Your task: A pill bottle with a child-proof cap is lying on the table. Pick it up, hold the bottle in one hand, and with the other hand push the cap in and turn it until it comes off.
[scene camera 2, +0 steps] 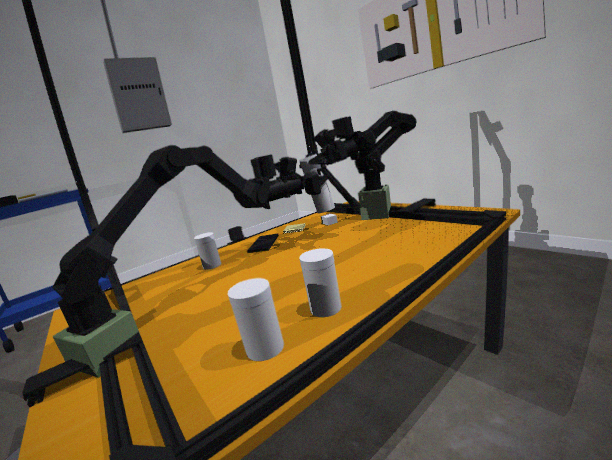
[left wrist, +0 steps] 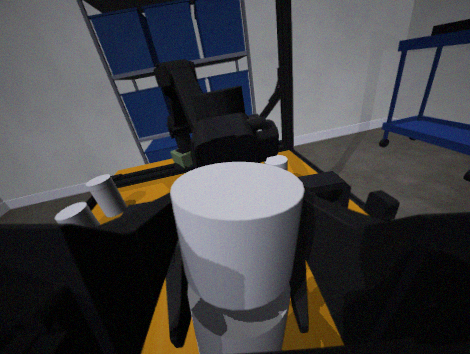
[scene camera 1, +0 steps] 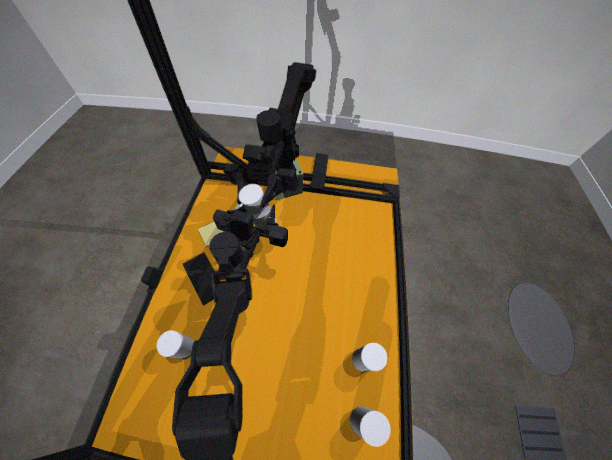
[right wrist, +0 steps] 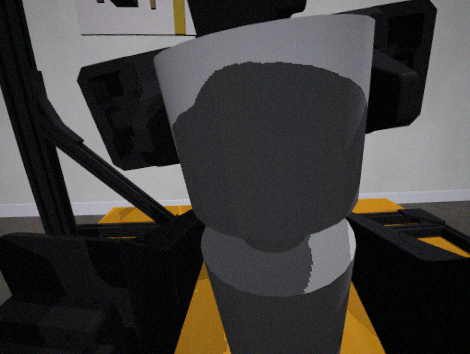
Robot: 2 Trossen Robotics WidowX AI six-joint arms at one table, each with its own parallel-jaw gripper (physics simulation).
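Observation:
A white pill bottle [scene camera 1: 263, 213] [scene camera 2: 324, 198] [right wrist: 282, 320] is held upright above the table. My right gripper [right wrist: 270, 211] [scene camera 2: 316, 181] is shut on its body. The wide white cap [scene camera 1: 251, 194] [scene camera 2: 309, 163] [left wrist: 237, 192] [right wrist: 265, 150] is over the bottle's neck, and my left gripper [left wrist: 235, 195] is shut on it, with a finger on either side. In the right wrist view a dark sliver shows between the cap's lower edge and the bottle's shoulder, and the cap looks slightly tilted. Whether it is still joined to the neck is hidden.
Three other white bottles [scene camera 1: 174, 344] [scene camera 1: 373, 357] [scene camera 1: 375, 428] stand on the orange table [scene camera 1: 280, 320]. A black slab [scene camera 1: 199, 279] [scene camera 2: 262, 243], a yellow pad [scene camera 1: 209, 233] [scene camera 2: 294, 228] and a small white box [scene camera 2: 329, 219] lie near the arms. Black rails edge the table.

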